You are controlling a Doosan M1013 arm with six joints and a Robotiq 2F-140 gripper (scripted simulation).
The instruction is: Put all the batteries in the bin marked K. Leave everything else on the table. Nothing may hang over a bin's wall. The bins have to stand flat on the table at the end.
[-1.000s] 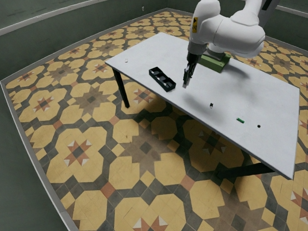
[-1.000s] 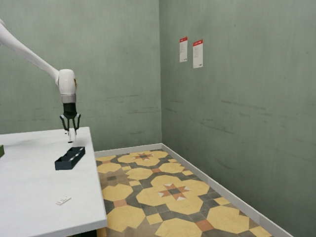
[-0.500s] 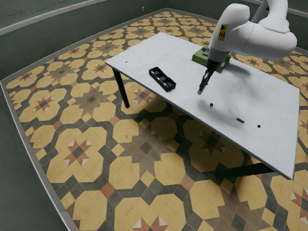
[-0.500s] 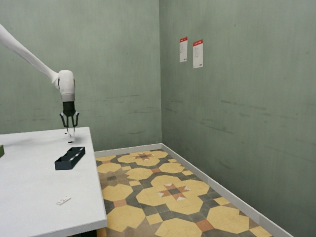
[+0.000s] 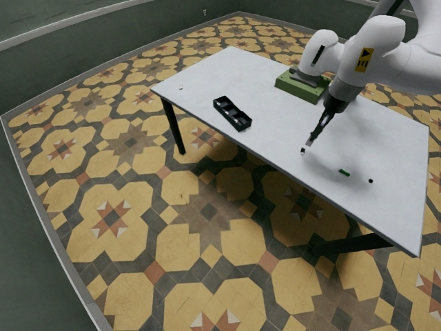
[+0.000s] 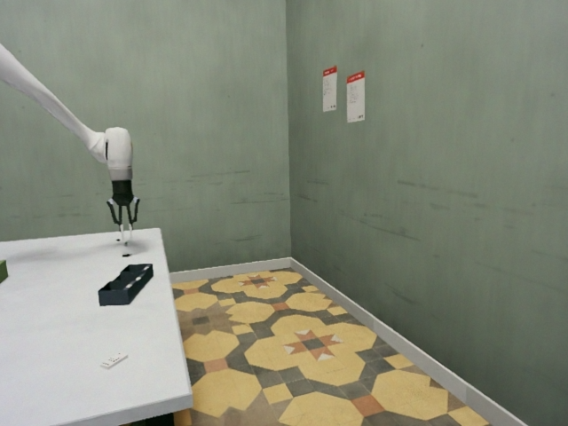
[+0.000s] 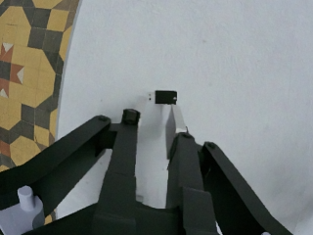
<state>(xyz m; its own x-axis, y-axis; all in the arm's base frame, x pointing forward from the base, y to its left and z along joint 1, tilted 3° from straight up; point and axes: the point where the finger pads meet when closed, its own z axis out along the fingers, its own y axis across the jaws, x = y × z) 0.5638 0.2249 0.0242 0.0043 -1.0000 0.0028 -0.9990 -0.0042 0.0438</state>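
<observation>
Now: hand 200 mm to the right of the green piece, 100 mm above it and 20 mm past it. Also, from my hand: white flat piece 860 mm to the right, 100 mm below, 10 mm behind; black bin tray 420 mm to the right, 80 mm below, 10 mm ahead.
</observation>
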